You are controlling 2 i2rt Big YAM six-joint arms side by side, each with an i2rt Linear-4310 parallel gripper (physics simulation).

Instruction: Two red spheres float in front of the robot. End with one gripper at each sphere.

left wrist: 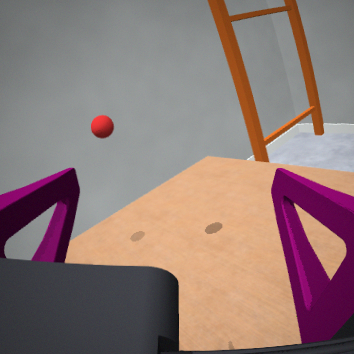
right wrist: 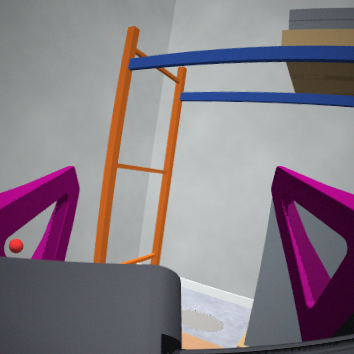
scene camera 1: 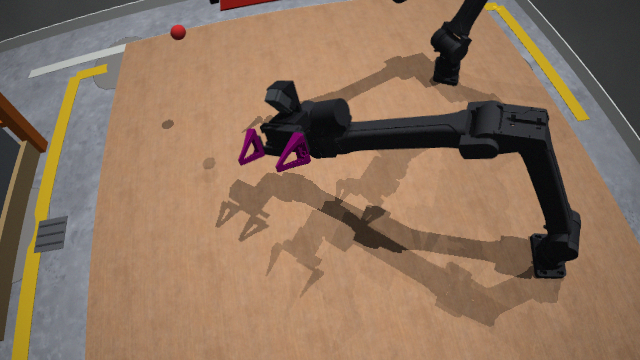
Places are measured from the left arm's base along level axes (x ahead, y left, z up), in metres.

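Pixels of known places: left gripper, fingertip midpoint: (left wrist: 174, 178) (scene camera 1: 257, 166); right gripper, fingertip midpoint: (right wrist: 175, 177); left arm's base, origin of the base link: (scene camera 1: 546, 256); right arm's base, origin of the base link: (scene camera 1: 446, 72).
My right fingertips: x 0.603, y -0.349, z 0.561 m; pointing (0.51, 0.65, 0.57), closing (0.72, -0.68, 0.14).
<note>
Ahead of a thing's pixels: the offset from my right fingertips to its middle. Level surfaces: height alone.
A red sphere {0.398 m ahead, 0.040 m right, 0.210 m down} (scene camera 1: 178, 32) floats at the upper left of scene camera 1. A red sphere {0.100 m ahead, 0.700 m left, 0.258 m down} (left wrist: 102, 126) shows in the left wrist view, above and beside the tip of the finger at the picture's left. A small red sphere (right wrist: 16, 246) shows in the right wrist view through the opening of the finger at the left edge. I cannot tell which sphere is which. My left gripper (scene camera 1: 260, 166) (left wrist: 174, 178) is open and empty, apart from the spheres. My right gripper (right wrist: 175, 177) is open and empty; it does not show in scene camera 1.
The wooden table {0.561 m down} (scene camera 1: 150, 300) (left wrist: 215, 190) carries arm shadows and small round shadows. The right arm (scene camera 1: 450, 45) stands at the upper right of scene camera 1. An orange rack (left wrist: 239, 85) (right wrist: 113, 150) with blue beams (right wrist: 240, 55) stands beyond, beside a grey panel (right wrist: 270, 280).
</note>
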